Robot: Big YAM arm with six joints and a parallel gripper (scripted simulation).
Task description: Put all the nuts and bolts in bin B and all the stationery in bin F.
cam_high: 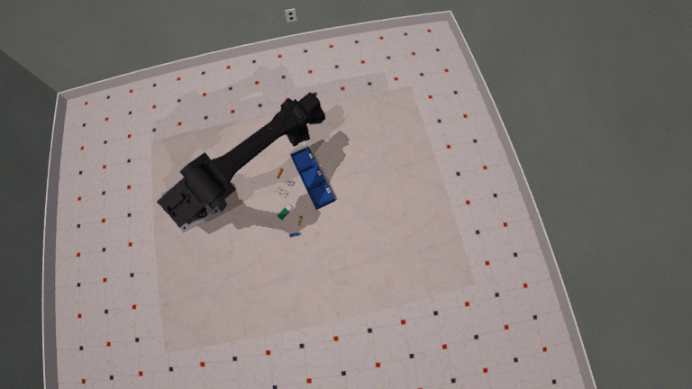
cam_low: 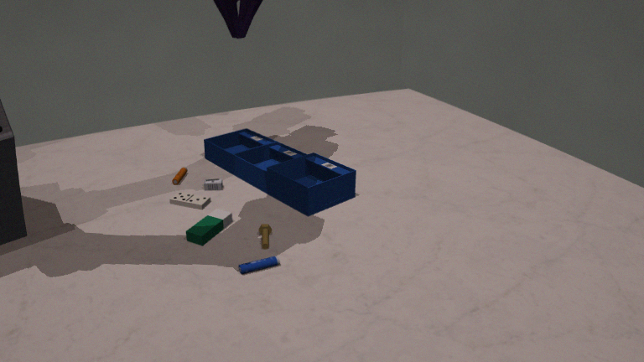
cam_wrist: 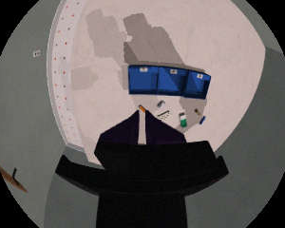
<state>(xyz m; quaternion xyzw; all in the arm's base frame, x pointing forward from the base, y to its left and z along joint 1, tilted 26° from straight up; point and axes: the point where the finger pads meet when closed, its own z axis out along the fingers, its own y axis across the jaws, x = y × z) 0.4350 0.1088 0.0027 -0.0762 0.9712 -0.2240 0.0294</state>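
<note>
My hand is 230 mm to the left of the brass bolt, 200 mm above it and 90 mm past it. The rest, counted from my hand: orange cylinder 200 mm below, 110 mm behind, 20 mm to the right; grey metal piece 190 mm below, 90 mm behind, 80 mm to the right; blue three-part bin 180 mm below, 90 mm to the right, 10 mm ahead.
</note>
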